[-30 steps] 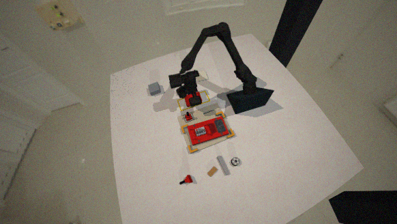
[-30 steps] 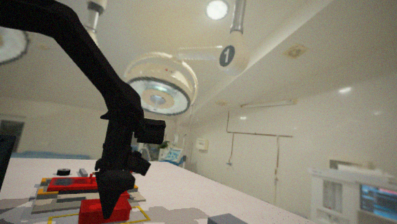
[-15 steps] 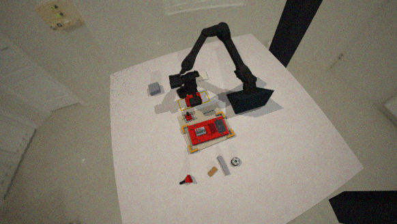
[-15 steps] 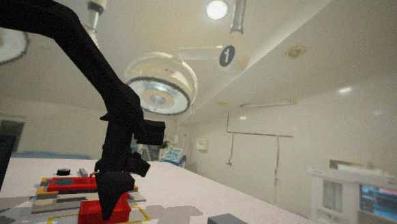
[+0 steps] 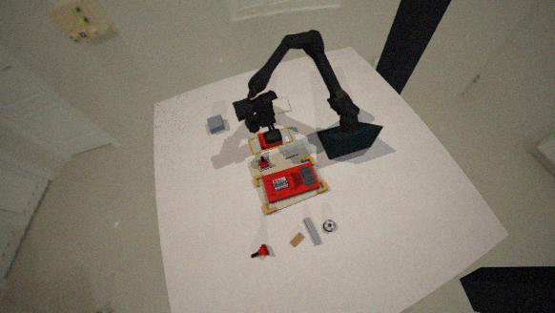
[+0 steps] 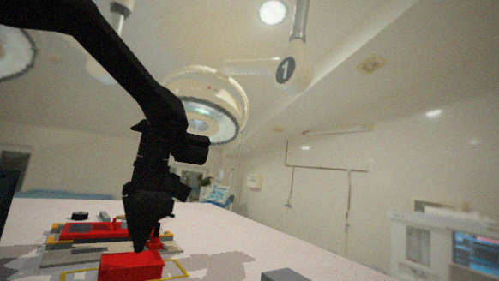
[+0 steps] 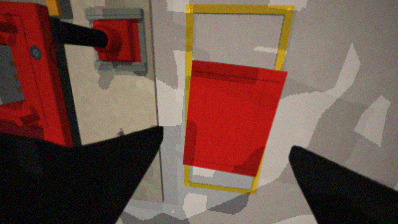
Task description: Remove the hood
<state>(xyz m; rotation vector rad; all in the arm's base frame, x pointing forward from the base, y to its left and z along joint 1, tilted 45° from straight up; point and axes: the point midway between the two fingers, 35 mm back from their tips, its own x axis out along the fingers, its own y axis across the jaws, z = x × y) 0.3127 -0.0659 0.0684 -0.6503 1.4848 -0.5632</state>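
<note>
Now: gripper tip 3 cm above the red hood. From my gripper tip the other things lie so: cream tile: 9 cm behind, 18 cm to the right, 4 cm below; grey block: 23 cm ahead, 16 cm to the right, 3 cm below; grey bar: 5 cm behind, 41 cm to the left, 4 cm below.
</note>
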